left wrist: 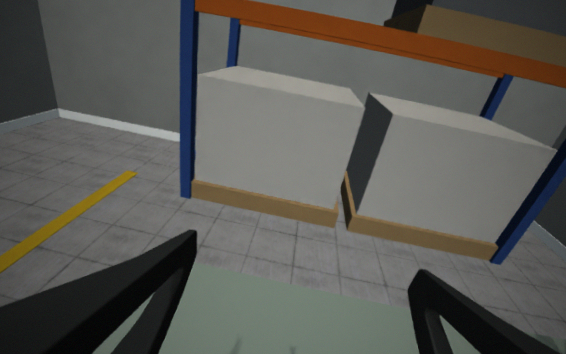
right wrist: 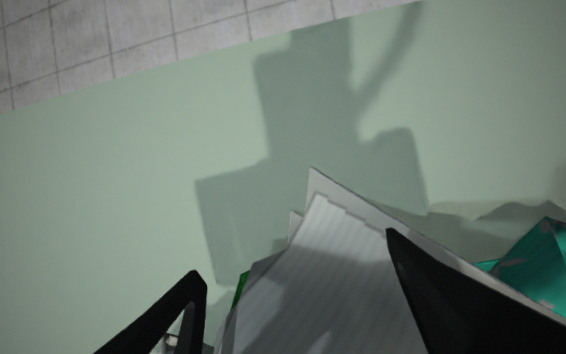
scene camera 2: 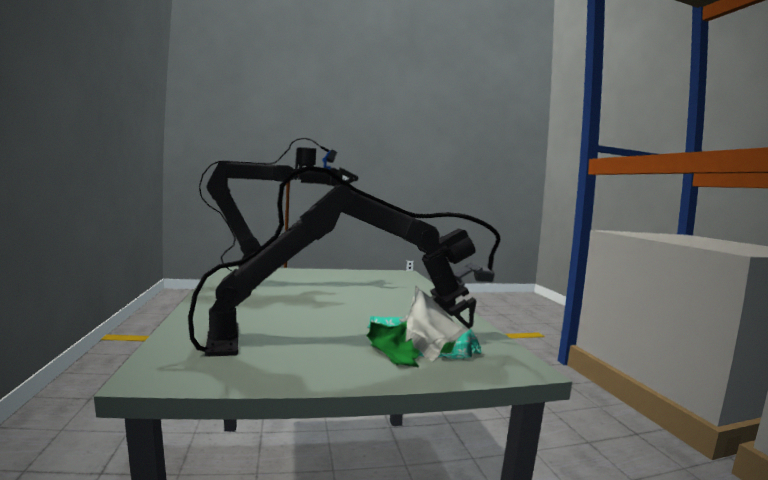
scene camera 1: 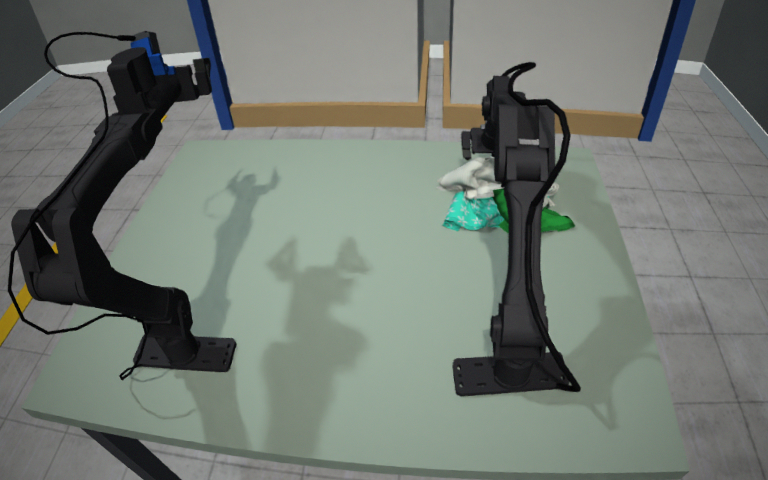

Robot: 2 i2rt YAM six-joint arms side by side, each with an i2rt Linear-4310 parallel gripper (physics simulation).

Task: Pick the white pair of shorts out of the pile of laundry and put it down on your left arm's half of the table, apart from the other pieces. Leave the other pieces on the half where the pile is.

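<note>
The white shorts (scene camera 1: 474,176) (scene camera 2: 431,331) (right wrist: 320,295) lie crumpled on top of the pile, with one peak standing up. A teal patterned piece (scene camera 1: 471,212) (scene camera 2: 467,345) (right wrist: 531,260) and a green piece (scene camera 1: 557,220) (scene camera 2: 394,343) (right wrist: 240,289) show from under and beside them. My right gripper (scene camera 2: 468,324) (right wrist: 288,259) is open and empty, low over the far side of the pile; its fingers straddle part of the white cloth in the right wrist view. The arm hides part of the pile in scene camera 1. My left gripper (scene camera 1: 194,79) (scene camera 2: 351,176) (left wrist: 306,261) is open and empty, high above the table.
The pile lies on the right half of the green table (scene camera 1: 362,362) (scene camera 2: 317,384) in scene camera 1, near its far edge. Beyond the table stands a shelf rack (scene camera 2: 583,169) (left wrist: 187,100) with large pale boxes (scene camera 2: 668,316) (left wrist: 270,145).
</note>
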